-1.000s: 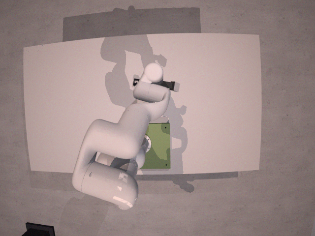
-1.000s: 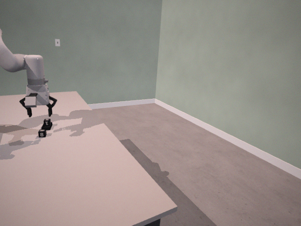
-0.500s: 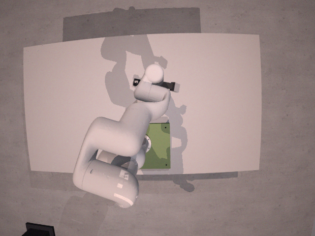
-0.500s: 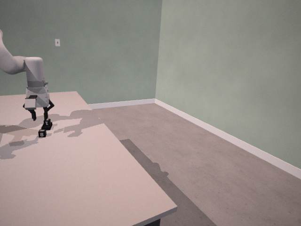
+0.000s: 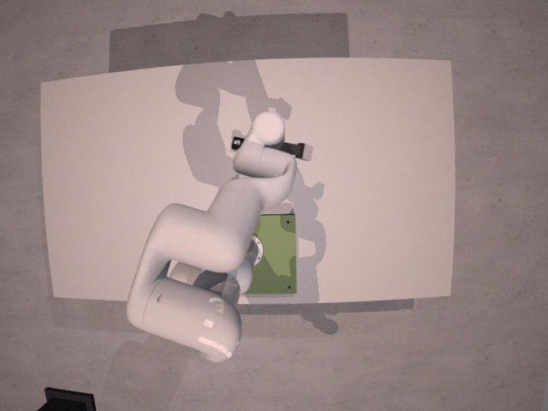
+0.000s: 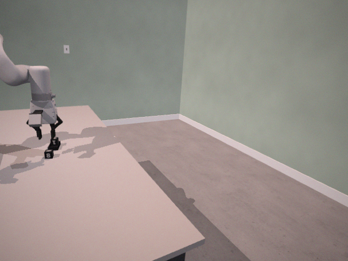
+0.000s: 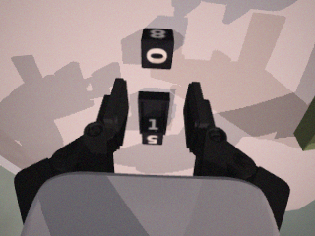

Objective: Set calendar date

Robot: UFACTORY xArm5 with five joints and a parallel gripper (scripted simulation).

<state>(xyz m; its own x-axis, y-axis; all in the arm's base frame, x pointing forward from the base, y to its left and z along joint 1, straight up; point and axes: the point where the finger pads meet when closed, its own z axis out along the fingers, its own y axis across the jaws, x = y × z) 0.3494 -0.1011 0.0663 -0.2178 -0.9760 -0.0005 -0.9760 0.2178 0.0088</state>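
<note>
The black cube lies 9 cm below my hand. The rest, counted from my hand: black calendar tray (11 cm to the left, 10 cm below, 3 cm ahead).
</note>
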